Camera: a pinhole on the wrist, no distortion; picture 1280 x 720 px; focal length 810.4 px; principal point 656.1 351.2 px. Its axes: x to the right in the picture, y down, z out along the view. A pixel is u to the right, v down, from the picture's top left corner.
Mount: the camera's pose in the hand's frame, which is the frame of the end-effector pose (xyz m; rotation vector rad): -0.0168 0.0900 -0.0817 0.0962 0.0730 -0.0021
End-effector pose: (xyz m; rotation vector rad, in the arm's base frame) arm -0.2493 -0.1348 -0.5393 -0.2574 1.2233 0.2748
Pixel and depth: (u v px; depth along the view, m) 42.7 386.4 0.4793
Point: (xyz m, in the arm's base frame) -0.0059 0.0451 -0.0820
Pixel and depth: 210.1 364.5 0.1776
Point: -0.2170 -0.0361 -0.4143
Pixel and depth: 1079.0 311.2 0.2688
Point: -0.0682 -0.0181 -0.6211
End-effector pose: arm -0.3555 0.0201 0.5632 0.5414 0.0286 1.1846
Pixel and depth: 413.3 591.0 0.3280
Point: -0.4479 -0.1192 0.8316
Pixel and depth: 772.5 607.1 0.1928
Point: -0.4267 0.0336 0.7236
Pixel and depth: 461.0 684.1 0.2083
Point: -0.4696 -0.0369 0.7340
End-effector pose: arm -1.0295 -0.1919 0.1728 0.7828 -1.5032 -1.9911
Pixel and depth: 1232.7 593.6 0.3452
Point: -1.3772 -0.2419 0.3478
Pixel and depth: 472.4 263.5 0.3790
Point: -1.1883 0.0555 0.2596
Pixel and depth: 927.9 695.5 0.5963
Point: -1.5417 -0.0766 0.5302
